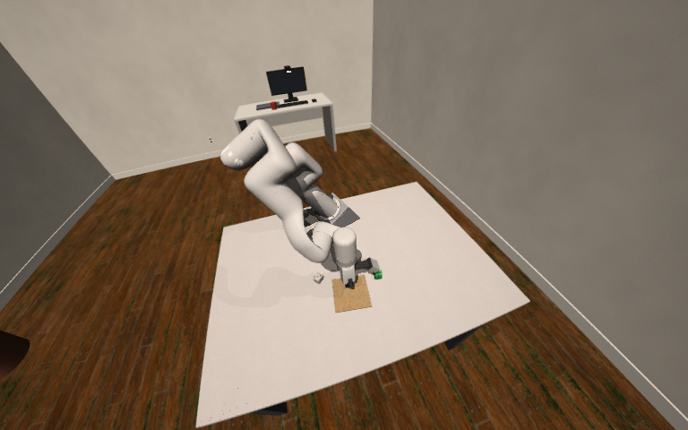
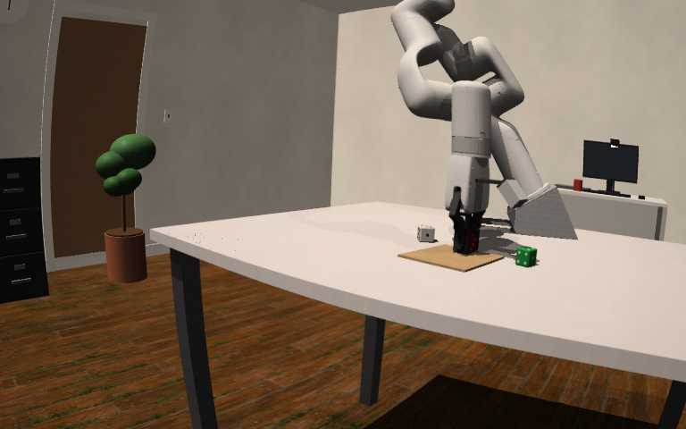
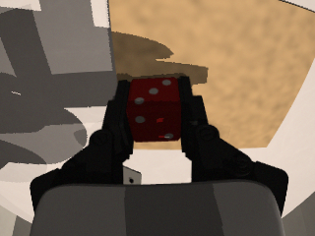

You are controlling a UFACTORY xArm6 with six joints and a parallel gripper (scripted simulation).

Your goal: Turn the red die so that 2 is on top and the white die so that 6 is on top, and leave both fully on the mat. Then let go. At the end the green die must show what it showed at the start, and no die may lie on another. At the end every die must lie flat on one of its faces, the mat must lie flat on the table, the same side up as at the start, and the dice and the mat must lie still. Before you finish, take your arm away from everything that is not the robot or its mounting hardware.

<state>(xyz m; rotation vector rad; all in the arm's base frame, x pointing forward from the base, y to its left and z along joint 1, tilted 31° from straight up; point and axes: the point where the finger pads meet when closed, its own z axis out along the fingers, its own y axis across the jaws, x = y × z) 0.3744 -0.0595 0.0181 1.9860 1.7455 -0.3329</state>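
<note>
Now: hand 1 cm above the red die. Also, from my hand: green die: 2 cm ahead, 13 cm to the left, 1 cm below; then white die: 6 cm behind, 11 cm to the right, 1 cm below; then tan mat: 4 cm ahead, 1 cm to the right, 2 cm below.
</note>
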